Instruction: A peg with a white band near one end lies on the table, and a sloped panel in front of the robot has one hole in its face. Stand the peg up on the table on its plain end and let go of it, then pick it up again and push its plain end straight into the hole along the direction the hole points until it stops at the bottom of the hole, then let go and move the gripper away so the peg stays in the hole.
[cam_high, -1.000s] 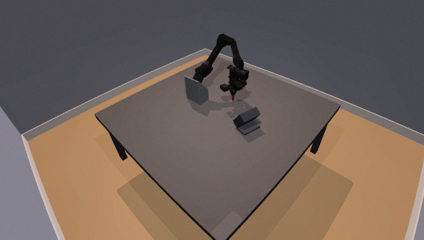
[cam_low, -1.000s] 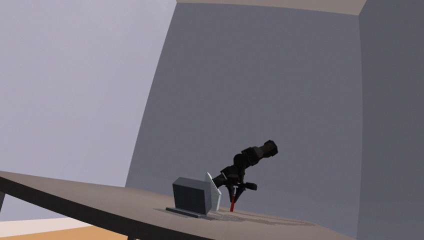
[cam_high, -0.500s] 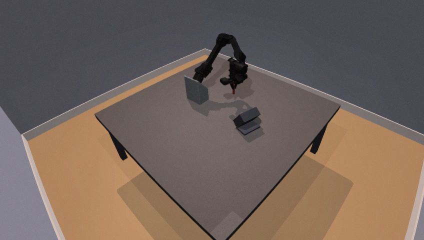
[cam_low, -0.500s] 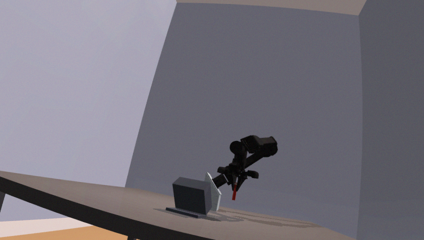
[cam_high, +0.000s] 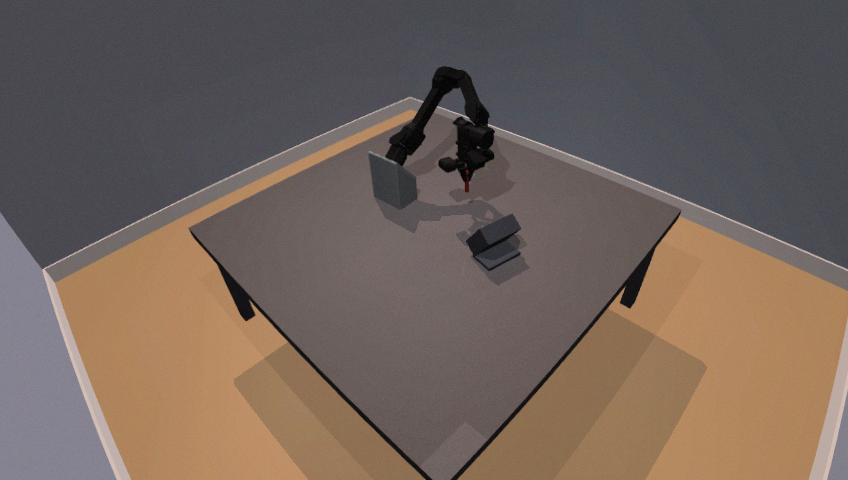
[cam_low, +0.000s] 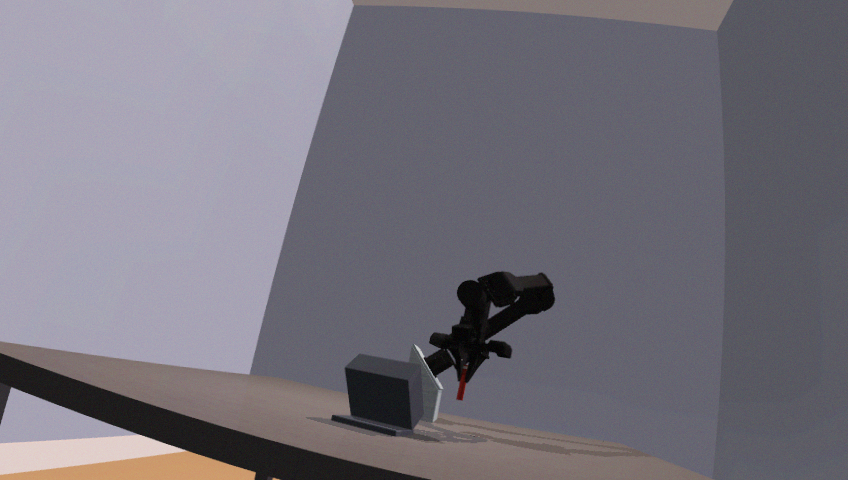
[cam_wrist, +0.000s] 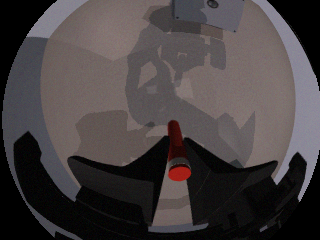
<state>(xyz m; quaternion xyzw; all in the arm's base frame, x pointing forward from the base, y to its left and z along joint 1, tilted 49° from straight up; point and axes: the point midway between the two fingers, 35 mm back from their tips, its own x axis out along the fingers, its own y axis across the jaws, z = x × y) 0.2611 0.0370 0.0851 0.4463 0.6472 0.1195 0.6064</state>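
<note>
My gripper tip is now 20 cm short of the sloped panel, 15 cm to the left of it and 5 cm above it. From my gripper tip the other things lie so: flat base plate 22 cm ahead, 16 cm to the right, 11 cm below; red peg 2 cm above.
</note>
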